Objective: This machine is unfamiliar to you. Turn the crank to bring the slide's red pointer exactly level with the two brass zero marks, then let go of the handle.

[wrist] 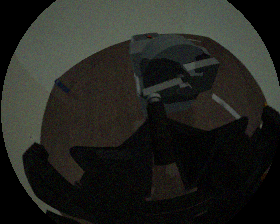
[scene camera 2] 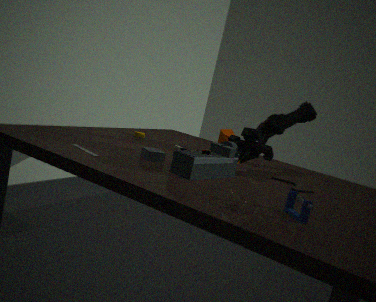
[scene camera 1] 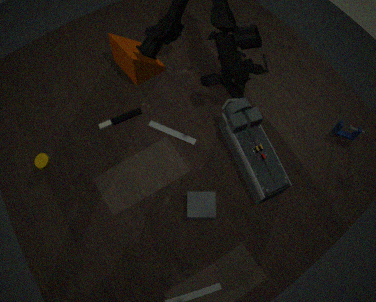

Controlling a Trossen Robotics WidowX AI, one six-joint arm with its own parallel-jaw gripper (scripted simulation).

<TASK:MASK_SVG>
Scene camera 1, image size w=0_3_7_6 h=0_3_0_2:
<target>gripper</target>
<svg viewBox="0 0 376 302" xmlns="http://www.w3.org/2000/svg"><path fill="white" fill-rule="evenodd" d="M238 50L218 53L218 60L220 60L222 68L220 71L223 74L206 74L201 76L202 85L206 87L223 85L230 93L232 99L237 98L234 88L236 84L244 96L244 87L247 80L251 79L249 73L254 73L255 75L264 74L264 69L260 64L253 64L251 58L243 60Z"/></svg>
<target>grey square block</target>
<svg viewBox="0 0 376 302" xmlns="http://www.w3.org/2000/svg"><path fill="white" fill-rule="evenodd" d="M187 192L187 220L216 218L216 191Z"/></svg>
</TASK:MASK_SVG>
